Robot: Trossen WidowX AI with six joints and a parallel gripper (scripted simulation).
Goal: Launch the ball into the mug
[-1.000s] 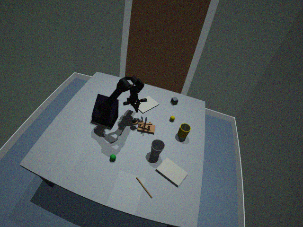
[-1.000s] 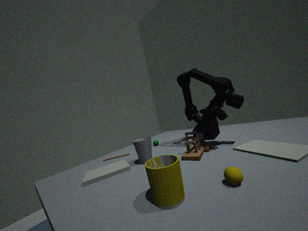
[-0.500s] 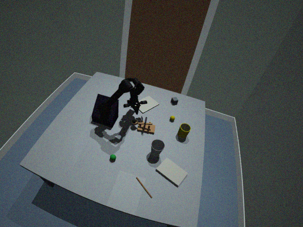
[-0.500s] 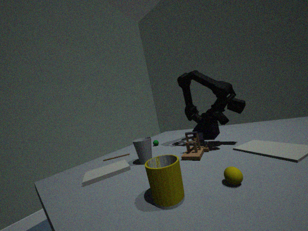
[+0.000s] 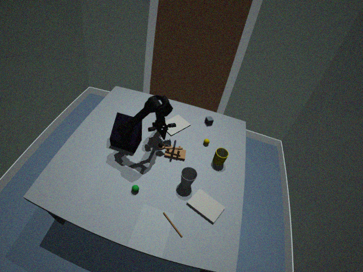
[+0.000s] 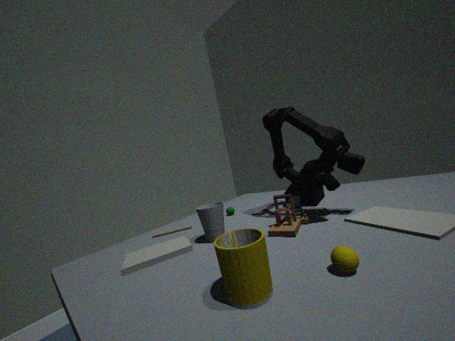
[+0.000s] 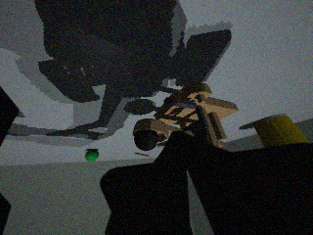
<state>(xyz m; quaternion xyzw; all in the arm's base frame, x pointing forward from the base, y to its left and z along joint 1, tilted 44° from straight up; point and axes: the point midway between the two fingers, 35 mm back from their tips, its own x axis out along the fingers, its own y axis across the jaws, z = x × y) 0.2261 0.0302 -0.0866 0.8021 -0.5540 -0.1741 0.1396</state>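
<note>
The dark ball is 1 cm behind my gripper tip, 5 cm to the right of it and 1 cm below it. From my gripper tip the other things lie so: grey cup: 20 cm ahead, 26 cm to the right, 4 cm below; then yellow ball: 30 cm ahead, 13 cm to the left, 5 cm below; then wooden catapult: 6 cm ahead, 3 cm to the right, 2 cm below.
</note>
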